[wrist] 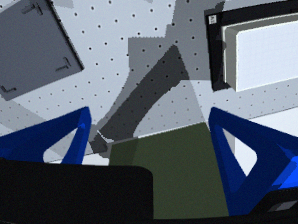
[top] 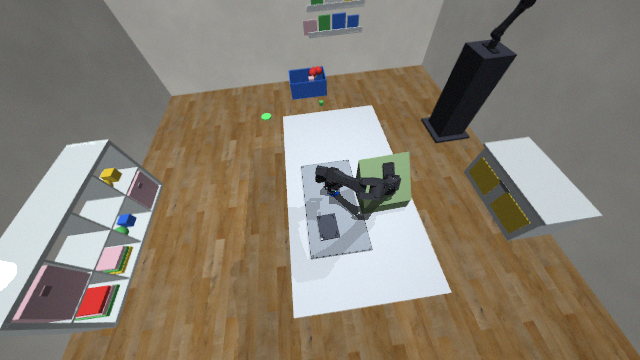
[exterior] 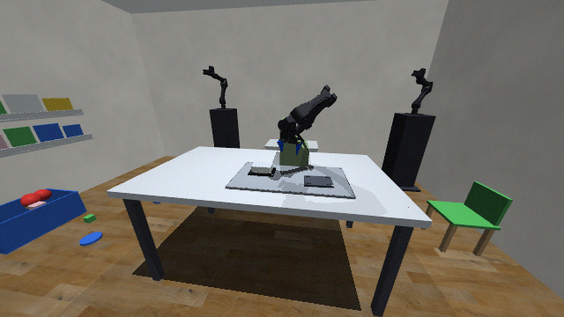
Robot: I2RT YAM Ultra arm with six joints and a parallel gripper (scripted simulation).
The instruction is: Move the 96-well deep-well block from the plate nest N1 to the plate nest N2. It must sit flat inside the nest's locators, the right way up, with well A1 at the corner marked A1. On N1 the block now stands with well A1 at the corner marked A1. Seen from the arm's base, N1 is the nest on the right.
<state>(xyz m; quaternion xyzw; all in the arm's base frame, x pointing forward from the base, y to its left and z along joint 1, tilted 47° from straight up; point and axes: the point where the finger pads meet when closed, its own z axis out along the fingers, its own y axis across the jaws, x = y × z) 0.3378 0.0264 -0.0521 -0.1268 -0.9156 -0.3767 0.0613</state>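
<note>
My hand is 3 cm past the deep-well block, 18 cm to the left of it and 12 cm above it.
</note>
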